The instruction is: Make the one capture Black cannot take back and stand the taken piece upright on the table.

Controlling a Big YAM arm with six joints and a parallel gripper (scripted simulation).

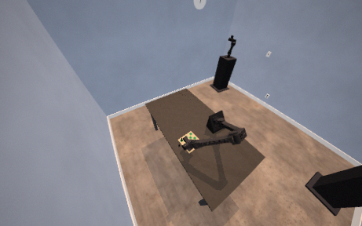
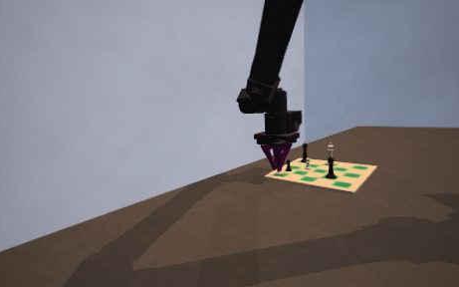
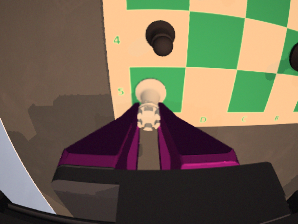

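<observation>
My hand is 3 cm past the white pawn, 9 cm to the left of it and 1 cm above it. From my hand the other things lie so: tall white piece (5 cm behind, 17 cm to the right, 1 cm above); chessboard (6 cm behind, 10 cm to the right, 2 cm below); tall black piece (3 cm ahead, 16 cm to the right, 1 cm above).
</observation>
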